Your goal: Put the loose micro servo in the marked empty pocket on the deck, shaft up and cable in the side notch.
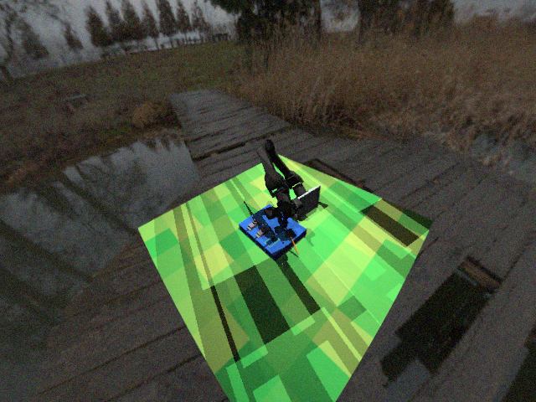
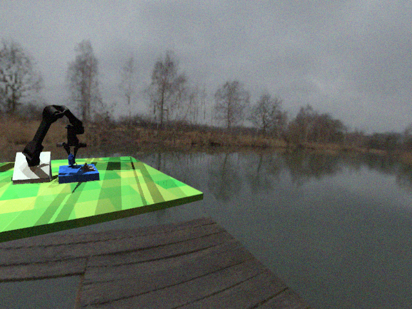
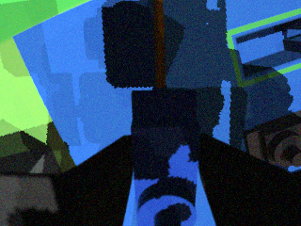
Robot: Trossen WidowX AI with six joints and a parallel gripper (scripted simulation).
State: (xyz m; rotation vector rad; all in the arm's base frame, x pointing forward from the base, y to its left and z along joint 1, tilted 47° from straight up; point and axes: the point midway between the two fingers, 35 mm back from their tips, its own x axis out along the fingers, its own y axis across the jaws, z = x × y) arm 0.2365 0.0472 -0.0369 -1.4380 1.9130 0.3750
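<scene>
Right now the blue robot deck is 10 cm below my gripper tip, 6 cm to the right of it and 1 cm behind it.
</scene>
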